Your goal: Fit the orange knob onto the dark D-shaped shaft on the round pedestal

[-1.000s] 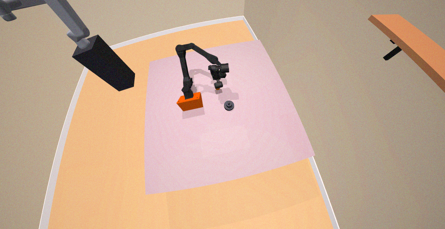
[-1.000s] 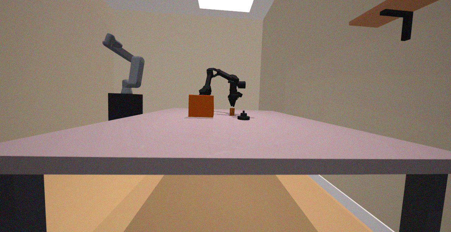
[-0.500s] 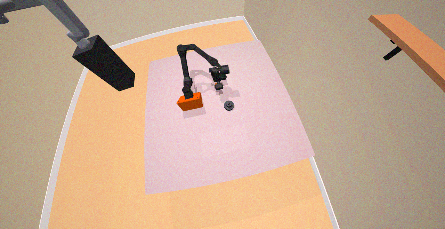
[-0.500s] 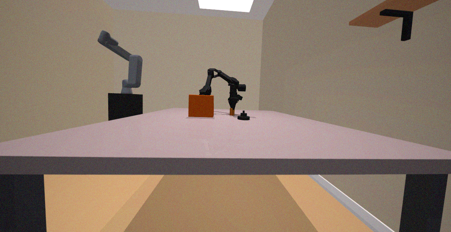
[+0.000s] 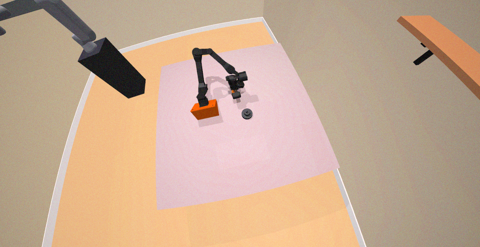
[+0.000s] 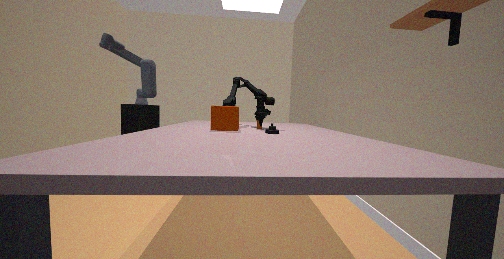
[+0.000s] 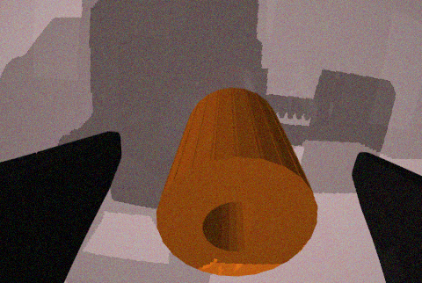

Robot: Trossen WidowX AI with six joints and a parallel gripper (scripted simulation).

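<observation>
Right now the orange knob is right at my gripper tip. The rest, counted from my gripper tip: dark round pedestal: 19 cm to the right, 4 cm ahead, 1 cm above.
</observation>
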